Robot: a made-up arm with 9 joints. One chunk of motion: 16 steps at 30 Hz.
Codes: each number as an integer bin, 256 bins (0 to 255) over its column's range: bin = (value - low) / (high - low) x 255, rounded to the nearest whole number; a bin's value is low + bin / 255 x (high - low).
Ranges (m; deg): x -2.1..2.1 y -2.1..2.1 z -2.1..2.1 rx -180..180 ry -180..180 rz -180..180
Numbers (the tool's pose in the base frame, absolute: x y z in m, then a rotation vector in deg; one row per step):
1: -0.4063 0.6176 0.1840 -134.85 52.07 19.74
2: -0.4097 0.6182 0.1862 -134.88 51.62 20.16
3: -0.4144 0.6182 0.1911 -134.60 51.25 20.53
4: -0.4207 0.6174 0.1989 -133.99 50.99 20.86
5: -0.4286 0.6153 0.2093 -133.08 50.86 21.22
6: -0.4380 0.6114 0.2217 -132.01 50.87 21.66
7: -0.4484 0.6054 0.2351 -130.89 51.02 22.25
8: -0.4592 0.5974 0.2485 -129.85 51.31 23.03
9: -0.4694 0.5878 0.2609 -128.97 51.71 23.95
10: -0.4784 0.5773 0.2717 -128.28 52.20 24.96
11: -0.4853 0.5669 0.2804 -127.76 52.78 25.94
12: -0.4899 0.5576 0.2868 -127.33 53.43 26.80
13: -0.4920 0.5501 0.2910 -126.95 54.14 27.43
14: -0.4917 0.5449 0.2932 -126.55 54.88 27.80
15: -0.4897 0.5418 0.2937 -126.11 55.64 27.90
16: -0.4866 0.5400 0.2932 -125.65 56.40 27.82
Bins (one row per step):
1: 103 165 139 32 164 141
2: 103 165 139 32 164 142
3: 102 165 139 32 164 142
4: 102 165 140 33 164 142
5: 101 165 140 33 164 143
6: 101 165 141 34 164 143
7: 100 164 142 35 164 143
8: 100 164 143 36 164 144
9: 99 163 143 36 164 144
10: 98 163 144 37 164 145
11: 98 162 145 37 165 146
12: 98 161 145 37 165 146
13: 98 161 145 38 166 147
14: 98 161 145 38 166 147
15: 98 160 145 38 167 147
16: 98 160 145 38 167 147

